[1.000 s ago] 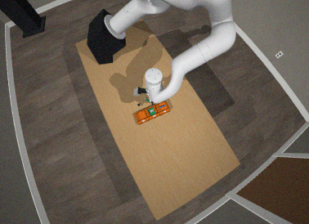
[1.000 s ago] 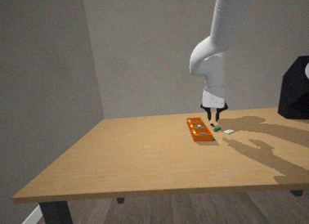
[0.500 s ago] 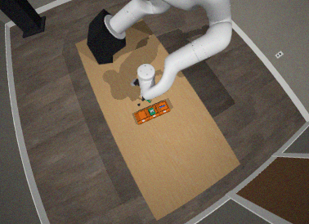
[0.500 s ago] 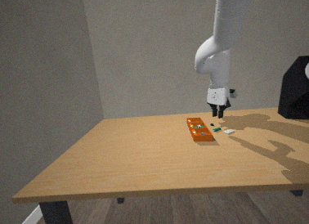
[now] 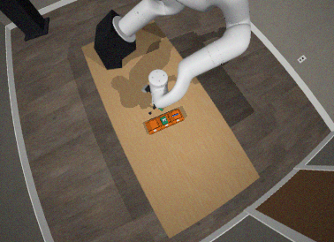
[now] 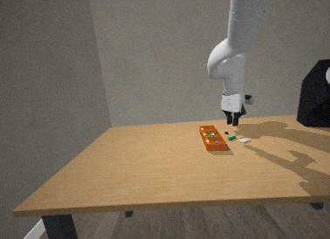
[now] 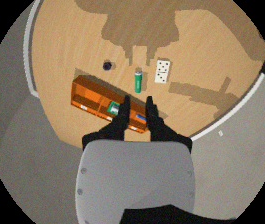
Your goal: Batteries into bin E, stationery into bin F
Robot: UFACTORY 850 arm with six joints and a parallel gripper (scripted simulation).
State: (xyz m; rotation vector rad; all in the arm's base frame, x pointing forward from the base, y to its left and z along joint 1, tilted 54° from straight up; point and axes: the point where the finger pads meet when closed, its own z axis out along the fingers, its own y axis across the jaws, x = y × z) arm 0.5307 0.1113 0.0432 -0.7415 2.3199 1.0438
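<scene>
Right now the green battery is 90 mm below my hand. The rest, counted from my hand: small grey thing 90 mm ahead, 70 mm below, 10 mm to the left; small black thing 90 mm below, 70 mm to the right, 10 mm ahead; white piece 90 mm below, 50 mm behind, 20 mm to the left.
</scene>
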